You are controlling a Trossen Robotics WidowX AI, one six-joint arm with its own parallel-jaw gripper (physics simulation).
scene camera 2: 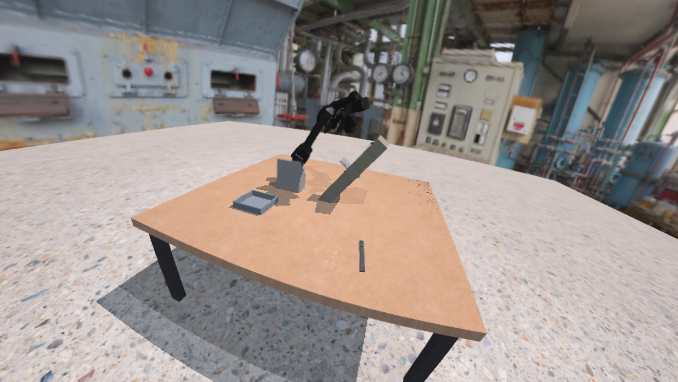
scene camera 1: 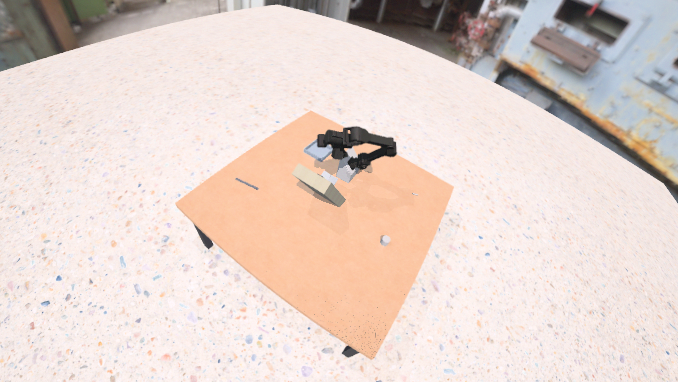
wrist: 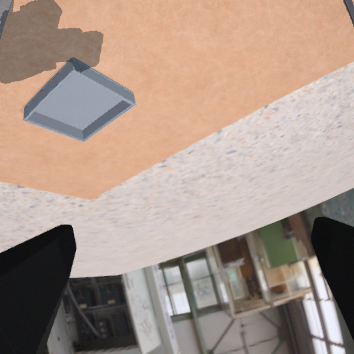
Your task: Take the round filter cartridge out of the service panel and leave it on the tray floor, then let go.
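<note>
The service panel (scene camera 1: 320, 186) (scene camera 2: 356, 169) is a thick beige-grey slab standing tilted on the table. A small pale part (scene camera 1: 329, 177) (scene camera 2: 345, 163) shows at its arm-facing side; whether it is the round filter cartridge, I cannot tell. The panel's face is mostly hidden. The shallow blue-grey tray (scene camera 1: 306, 150) (scene camera 2: 245, 206) (wrist: 52, 126) lies flat on the table, and its floor is bare in the wrist view. My gripper (scene camera 1: 322, 140) (scene camera 2: 365, 104) (wrist: 196, 235) is raised high above the table, wide open, with nothing between its fingers.
An upright grey block (scene camera 1: 346, 171) (scene camera 2: 290, 175) stands between the arm's base and the panel. A dark bar (scene camera 1: 247, 184) (scene camera 2: 362, 256) lies on the table. A small pale cylinder (scene camera 1: 385, 240) stands apart from the panel, and a tiny pale item (scene camera 1: 415, 194) lies near the table edge.
</note>
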